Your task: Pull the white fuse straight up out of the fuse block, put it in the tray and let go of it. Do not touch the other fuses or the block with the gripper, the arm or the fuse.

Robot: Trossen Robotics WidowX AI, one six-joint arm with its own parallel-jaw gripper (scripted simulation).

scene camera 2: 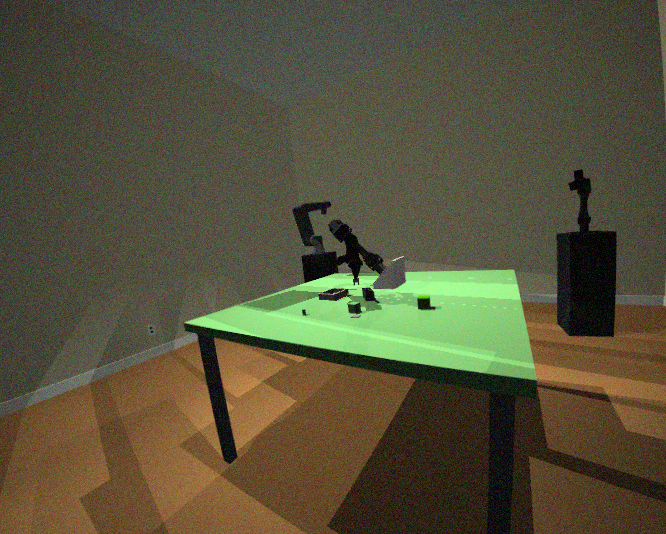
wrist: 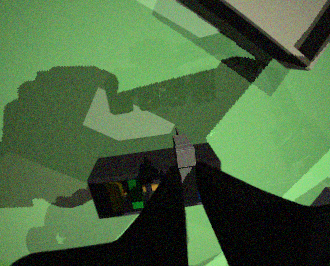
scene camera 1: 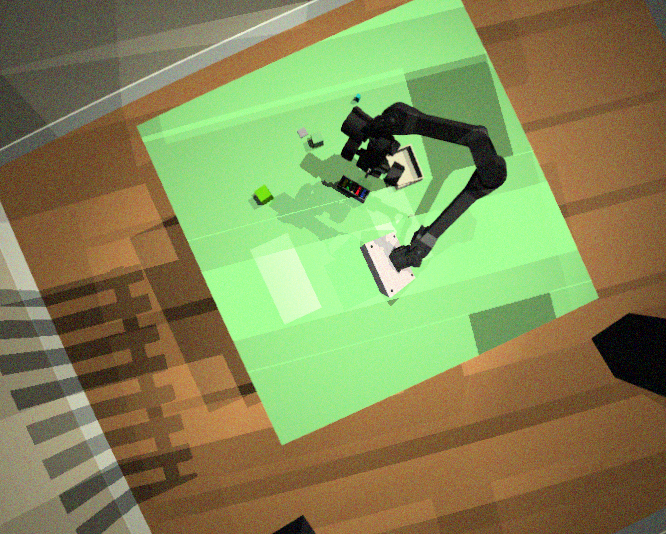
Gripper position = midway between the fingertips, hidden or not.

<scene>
My gripper (scene camera 1: 368,172) carries a white fuse.
My gripper shows as well in the wrist view (wrist: 186,172).
</scene>
